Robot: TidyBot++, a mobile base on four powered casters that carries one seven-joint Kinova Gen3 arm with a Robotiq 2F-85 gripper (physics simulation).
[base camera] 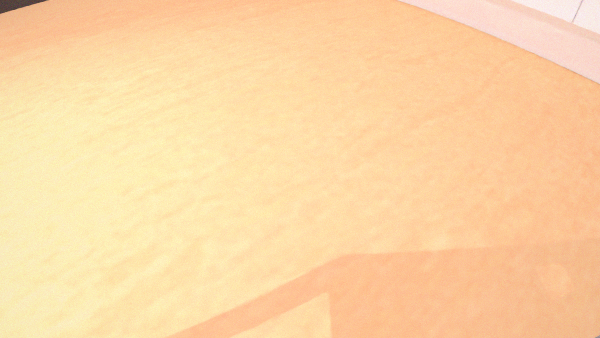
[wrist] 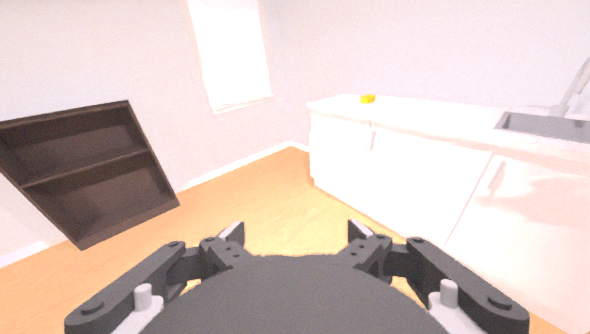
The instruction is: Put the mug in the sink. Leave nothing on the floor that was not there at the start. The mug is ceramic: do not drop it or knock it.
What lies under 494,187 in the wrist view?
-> A sink counter.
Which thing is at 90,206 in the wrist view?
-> A dark brown bookshelf.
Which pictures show the gripper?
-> The wrist view only.
